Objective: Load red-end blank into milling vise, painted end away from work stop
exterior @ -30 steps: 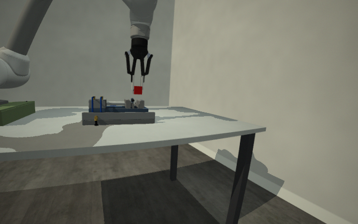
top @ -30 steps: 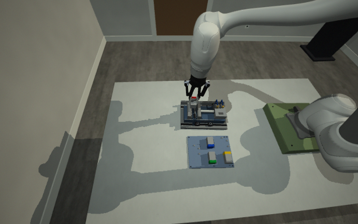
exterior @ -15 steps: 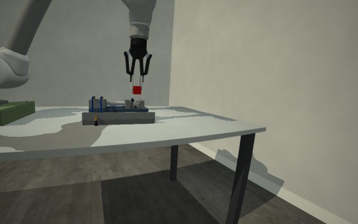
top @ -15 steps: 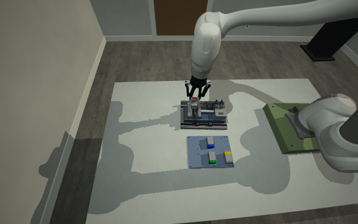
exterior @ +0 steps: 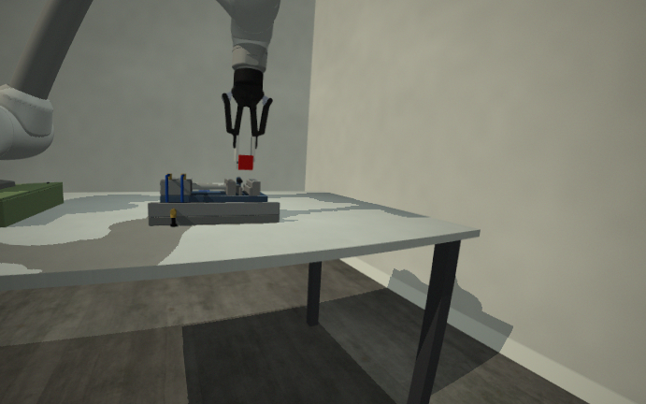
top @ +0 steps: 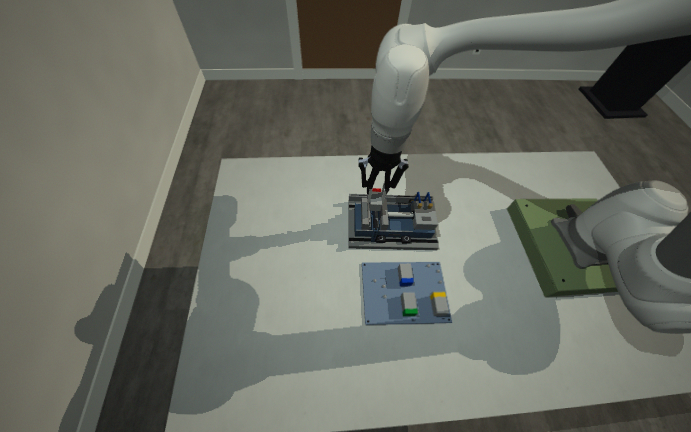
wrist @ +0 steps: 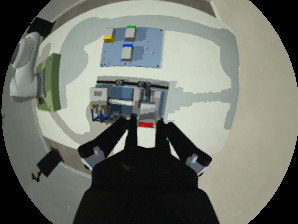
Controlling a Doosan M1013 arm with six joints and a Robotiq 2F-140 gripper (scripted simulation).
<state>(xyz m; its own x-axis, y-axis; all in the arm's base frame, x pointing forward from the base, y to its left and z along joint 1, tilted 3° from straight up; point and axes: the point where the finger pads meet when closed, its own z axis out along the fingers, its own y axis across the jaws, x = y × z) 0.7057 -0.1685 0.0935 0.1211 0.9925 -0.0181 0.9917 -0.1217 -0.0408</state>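
Right now my hand is 30 mm above the red-ended blank. The rest, counted from my hand: blue-ended blank: 210 mm to the left, 150 mm below, 70 mm behind; hose block: 170 mm behind, 100 mm below, 30 mm to the left; vise: 140 mm below, 70 mm behind, 20 mm to the left.
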